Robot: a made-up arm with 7 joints.
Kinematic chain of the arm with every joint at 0, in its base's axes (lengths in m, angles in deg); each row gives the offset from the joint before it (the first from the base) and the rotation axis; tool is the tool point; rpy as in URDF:
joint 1: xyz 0 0 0.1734 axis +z
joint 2: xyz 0 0 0 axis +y
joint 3: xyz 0 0 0.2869 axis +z
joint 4: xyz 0.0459 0 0 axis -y
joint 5: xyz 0.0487 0 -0.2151 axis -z
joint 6: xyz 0 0 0 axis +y
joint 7: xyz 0.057 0 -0.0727 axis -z
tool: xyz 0 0 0 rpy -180 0 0
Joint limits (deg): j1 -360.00..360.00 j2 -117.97..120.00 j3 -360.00..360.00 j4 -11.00..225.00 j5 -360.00..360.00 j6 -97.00..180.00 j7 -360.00..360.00
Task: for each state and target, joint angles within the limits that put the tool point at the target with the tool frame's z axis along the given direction. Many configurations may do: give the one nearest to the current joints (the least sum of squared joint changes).
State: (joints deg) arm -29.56 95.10 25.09 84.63 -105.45 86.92 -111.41
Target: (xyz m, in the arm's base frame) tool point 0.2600 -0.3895 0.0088 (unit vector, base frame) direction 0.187 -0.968 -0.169
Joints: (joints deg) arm -56.47 64.49 3.00 87.01 -152.30 61.04 -111.41
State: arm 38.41 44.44 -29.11 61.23 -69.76 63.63 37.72
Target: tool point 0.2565 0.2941 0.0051 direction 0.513 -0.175 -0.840
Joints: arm 48.40 57.35 -2.07 71.82 -89.82 28.04 37.72
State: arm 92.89 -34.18 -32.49 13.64 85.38 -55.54 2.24
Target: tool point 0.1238 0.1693 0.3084 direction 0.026 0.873 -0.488
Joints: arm 139.39 -43.03 -44.19 22.77 65.69 -28.86 2.24
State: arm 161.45 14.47 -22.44 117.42 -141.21 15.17 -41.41
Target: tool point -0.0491 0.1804 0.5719 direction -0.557 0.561 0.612
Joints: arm 180.52 -39.67 -33.07 86.82 -170.42 10.14 -41.41
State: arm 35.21 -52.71 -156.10 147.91 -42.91 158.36 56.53
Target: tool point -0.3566 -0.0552 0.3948 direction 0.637 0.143 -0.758
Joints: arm 16.68 -58.07 -167.06 196.67 -55.37 178.46 56.53
